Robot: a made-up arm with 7 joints. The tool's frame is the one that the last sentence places.
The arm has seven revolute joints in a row. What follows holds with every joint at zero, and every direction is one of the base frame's.
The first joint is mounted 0.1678 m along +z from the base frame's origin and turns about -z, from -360 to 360 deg.
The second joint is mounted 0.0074 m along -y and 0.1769 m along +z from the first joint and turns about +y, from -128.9 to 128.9 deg.
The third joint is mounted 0.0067 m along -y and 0.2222 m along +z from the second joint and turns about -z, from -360 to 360 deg.
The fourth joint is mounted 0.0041 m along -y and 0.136 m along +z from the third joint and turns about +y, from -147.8 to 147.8 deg.
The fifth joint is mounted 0.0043 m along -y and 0.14 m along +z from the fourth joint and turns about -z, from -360 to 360 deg.
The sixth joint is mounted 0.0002 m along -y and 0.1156 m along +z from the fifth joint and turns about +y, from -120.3 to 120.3 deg.
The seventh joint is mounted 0.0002 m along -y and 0.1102 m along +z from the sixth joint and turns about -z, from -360 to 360 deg.
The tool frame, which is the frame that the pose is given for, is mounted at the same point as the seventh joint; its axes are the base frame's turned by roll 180, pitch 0 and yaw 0 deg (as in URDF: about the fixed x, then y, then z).
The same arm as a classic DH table. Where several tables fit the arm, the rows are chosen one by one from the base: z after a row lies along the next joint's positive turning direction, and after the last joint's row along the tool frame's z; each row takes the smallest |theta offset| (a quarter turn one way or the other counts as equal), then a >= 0, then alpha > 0; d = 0 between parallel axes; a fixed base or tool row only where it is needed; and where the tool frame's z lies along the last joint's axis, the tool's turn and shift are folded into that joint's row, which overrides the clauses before.
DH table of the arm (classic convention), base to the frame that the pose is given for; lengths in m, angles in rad. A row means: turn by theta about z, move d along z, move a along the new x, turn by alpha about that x. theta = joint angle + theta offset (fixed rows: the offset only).
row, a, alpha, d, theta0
base (fixed), 0.0000, 3.1416, 0.0000, 0.0000
joint 1, 0.0000, 1.5708, -0.3447, 0.0000
joint 2, 0.0000, -1.5708, -0.0141, 0.0000
joint 3, 0.0000, 1.5708, -0.3582, 0.0000
joint 4, 0.0000, -1.5708, -0.0084, 0.0000
joint 5, 0.0000, 1.5708, -0.2556, 0.0000
joint 6, 0.0000, -1.5708, -0.0004, 0.0000
joint 7, 0.0000, 0.0000, -0.1102, 0.0000
Joint limits (rad, base to tool): -6.2832..6.2832 -2.2497..2.2497 -6.2832..6.2832 -2.5796..2.5796 -6.2832..6.2832 -2.0996..2.0996 -6.2832..6.2832

